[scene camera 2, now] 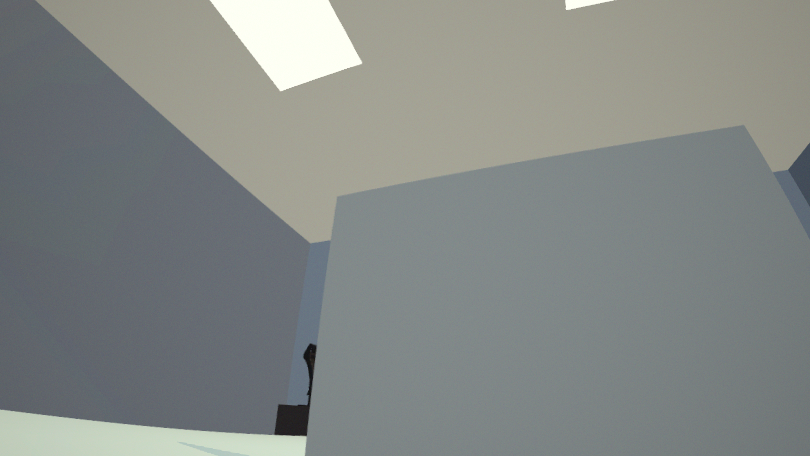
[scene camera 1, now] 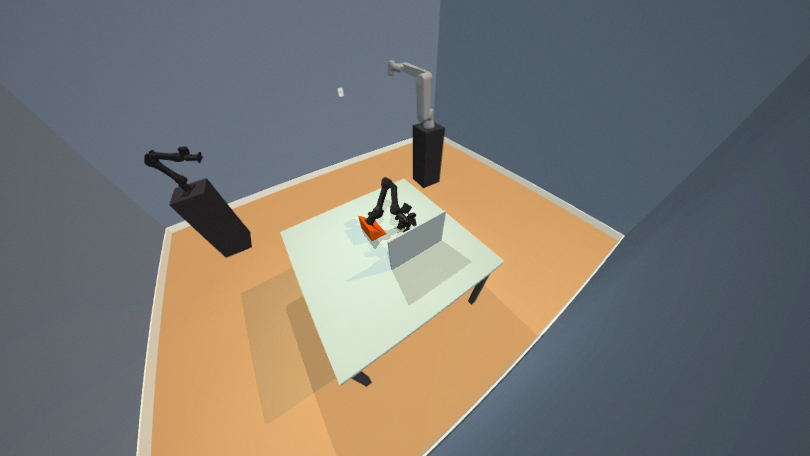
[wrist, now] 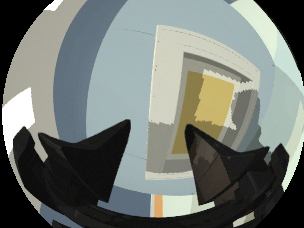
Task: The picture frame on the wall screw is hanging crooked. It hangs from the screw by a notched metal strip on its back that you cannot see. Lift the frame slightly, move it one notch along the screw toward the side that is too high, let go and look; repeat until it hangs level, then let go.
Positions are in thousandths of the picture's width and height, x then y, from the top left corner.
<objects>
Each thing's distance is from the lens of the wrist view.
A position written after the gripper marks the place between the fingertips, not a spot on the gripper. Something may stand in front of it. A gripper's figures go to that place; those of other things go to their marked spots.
gripper (wrist: 521, 555): 0.10 m
picture frame (wrist: 650, 357): 0.10 m
grey wall panel (wrist: 396, 388): 0.11 m
</objects>
